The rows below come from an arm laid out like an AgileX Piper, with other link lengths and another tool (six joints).
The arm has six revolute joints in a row. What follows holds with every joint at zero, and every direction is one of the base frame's. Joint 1 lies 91.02 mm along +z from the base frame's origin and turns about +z. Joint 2 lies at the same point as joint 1 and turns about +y. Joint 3 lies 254.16 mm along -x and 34.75 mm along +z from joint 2 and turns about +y. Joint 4 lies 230.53 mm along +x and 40.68 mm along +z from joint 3 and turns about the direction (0.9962, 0, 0.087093). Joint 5 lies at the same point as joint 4 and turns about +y. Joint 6 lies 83.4 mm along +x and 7.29 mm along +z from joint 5 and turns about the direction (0.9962, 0, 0.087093). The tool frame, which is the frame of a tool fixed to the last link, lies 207.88 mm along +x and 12 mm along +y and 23.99 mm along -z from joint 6; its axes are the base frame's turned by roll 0.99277, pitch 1.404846 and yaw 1.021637 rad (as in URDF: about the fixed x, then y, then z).
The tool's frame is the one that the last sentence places.
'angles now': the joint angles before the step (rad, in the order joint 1, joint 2, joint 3, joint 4, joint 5, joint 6). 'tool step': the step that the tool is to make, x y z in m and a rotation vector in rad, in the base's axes. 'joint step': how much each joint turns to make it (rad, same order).
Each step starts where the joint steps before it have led.
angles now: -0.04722, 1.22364, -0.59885, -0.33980, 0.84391, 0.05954
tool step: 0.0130, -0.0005, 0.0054, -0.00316, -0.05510, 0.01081
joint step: -0.00011, -0.02303, -0.00148, -0.00752, -0.03198, 0.00231
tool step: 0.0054, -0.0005, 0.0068, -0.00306, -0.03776, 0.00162
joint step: 0.00032, -0.03436, -0.00002, -0.00240, -0.00346, 0.00095
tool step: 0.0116, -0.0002, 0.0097, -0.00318, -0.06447, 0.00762
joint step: -0.00022, -0.04276, 0.00021, -0.00460, -0.02305, 0.00145
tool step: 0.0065, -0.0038, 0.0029, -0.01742, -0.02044, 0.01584
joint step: -0.00021, -0.00182, -0.00034, -0.02134, -0.02055, -0.00045
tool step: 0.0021, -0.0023, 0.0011, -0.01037, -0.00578, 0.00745
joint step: 0.00017, -0.00007, 0.00039, -0.01249, -0.00699, 0.00038
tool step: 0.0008, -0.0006, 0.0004, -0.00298, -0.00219, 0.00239
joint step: 0.00033, 0.00005, -0.00011, -0.00374, -0.00234, 0.00036
